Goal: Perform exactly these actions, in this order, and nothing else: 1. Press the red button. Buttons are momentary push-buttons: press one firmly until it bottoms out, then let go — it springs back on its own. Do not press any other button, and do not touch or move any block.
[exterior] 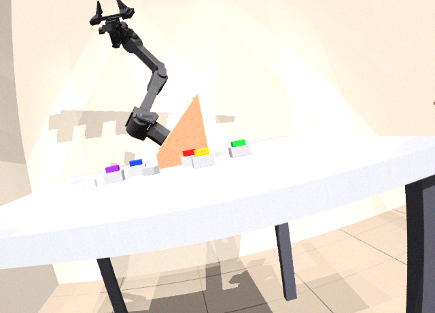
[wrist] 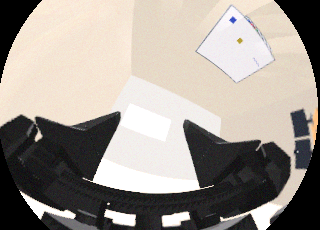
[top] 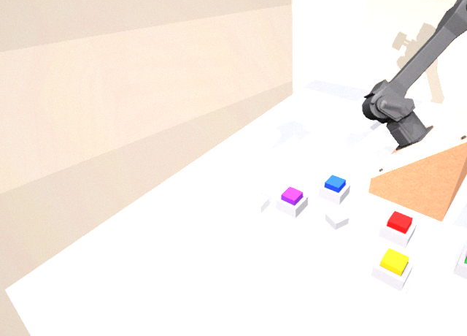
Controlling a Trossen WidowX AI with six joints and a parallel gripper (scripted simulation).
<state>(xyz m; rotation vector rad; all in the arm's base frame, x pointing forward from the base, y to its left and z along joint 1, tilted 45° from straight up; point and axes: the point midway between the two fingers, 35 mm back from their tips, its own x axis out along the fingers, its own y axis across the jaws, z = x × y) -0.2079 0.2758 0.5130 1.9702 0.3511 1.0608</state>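
Now: gripper tip 640 mm above the red button, 340 mm short of it and 240 mm to the right of it. Round my gripper tip: purple button (640 mm below, 410 mm ahead, 50 mm to the left); green button (640 mm below, 370 mm to the left, 340 mm ahead); blue button (640 mm below, 330 mm ahead, 100 mm to the left).
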